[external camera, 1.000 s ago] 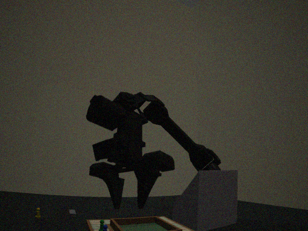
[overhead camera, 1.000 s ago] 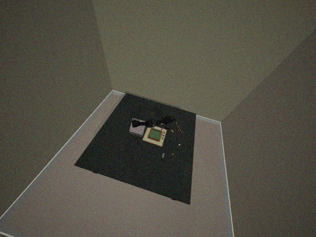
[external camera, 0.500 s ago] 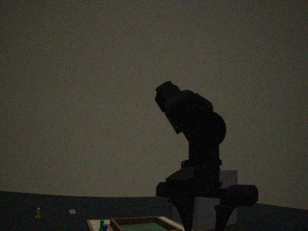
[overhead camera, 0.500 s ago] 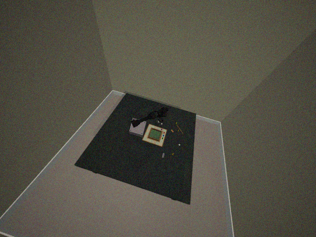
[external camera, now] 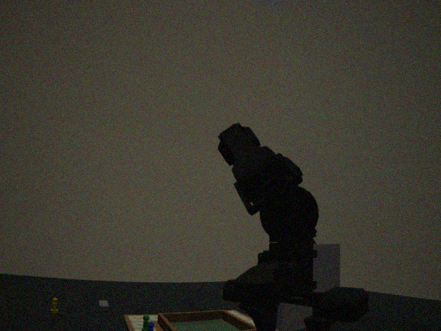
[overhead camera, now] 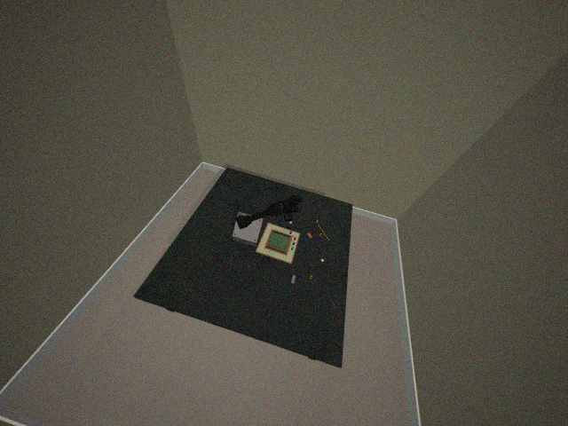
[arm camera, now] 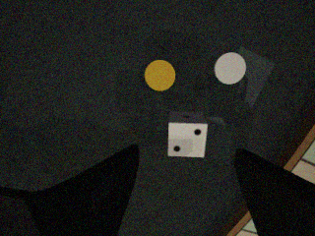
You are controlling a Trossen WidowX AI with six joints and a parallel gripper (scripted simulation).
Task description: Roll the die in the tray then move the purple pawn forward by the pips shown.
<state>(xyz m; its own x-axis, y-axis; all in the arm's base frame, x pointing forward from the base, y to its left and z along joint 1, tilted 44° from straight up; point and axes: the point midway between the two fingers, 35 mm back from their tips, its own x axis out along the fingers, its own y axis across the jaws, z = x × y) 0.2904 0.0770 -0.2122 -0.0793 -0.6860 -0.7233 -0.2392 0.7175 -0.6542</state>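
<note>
Now: gripper tip 30 mm above the white die. The rest, counted from my gripper tip: blue pawn 230 mm to the right, 100 mm ahead, 20 mm below; then yellow disc 40 mm below, 30 mm to the left, 30 mm ahead; then green tray 230 mm to the right, 40 mm below, 10 mm behind.
</note>
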